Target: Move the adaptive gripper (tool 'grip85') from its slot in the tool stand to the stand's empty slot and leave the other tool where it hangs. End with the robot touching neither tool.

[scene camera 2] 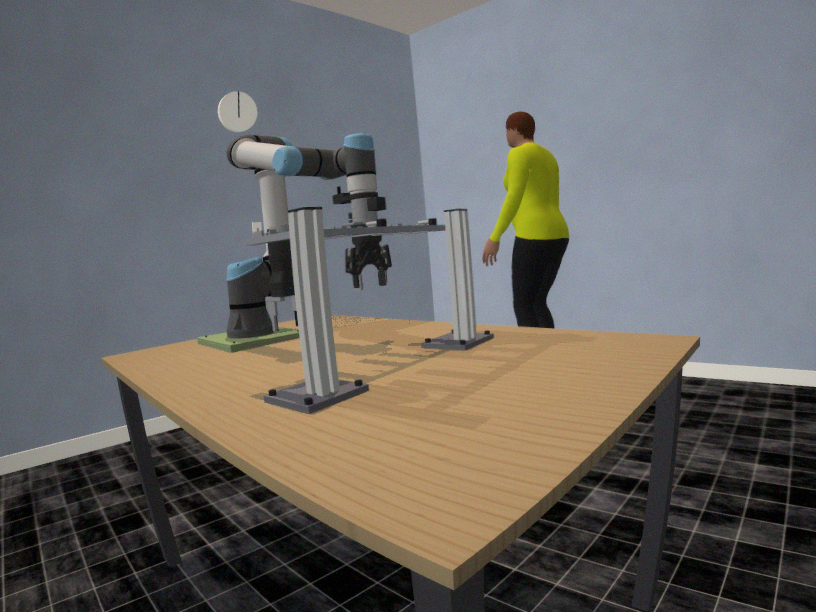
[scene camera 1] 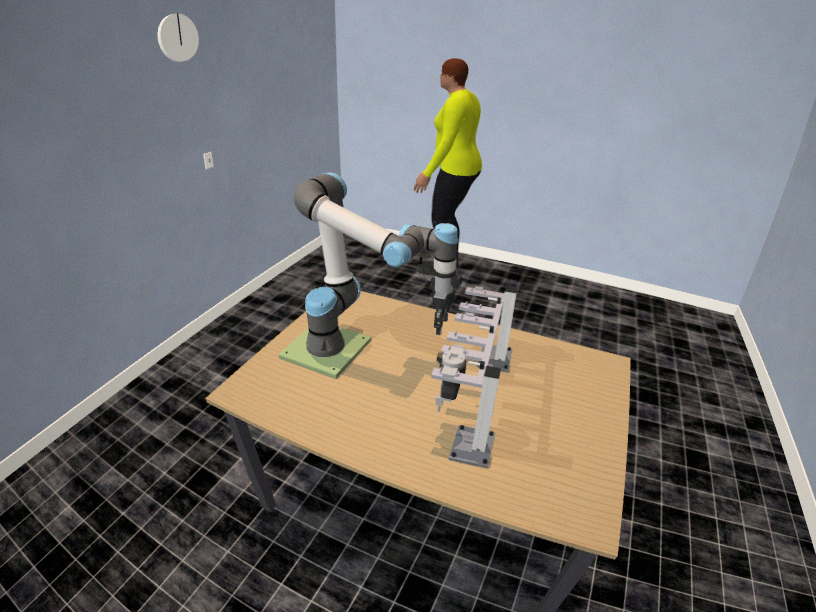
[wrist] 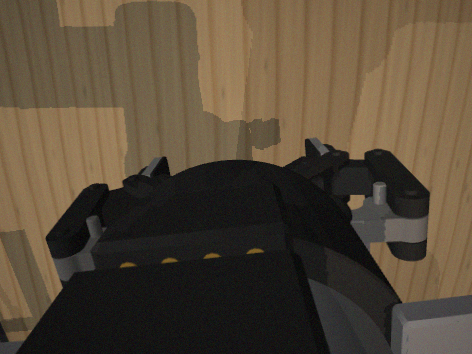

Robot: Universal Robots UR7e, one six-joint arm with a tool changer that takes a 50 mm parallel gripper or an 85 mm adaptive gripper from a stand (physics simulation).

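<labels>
Scene camera 2 shows a parallel gripper, and scene camera 1 shows the parallel gripper too. On the parallel gripper, (scene camera 2: 281, 282) and (scene camera 1: 454, 393) are the same spot. In the wrist view the parallel gripper is out of frame.
</labels>
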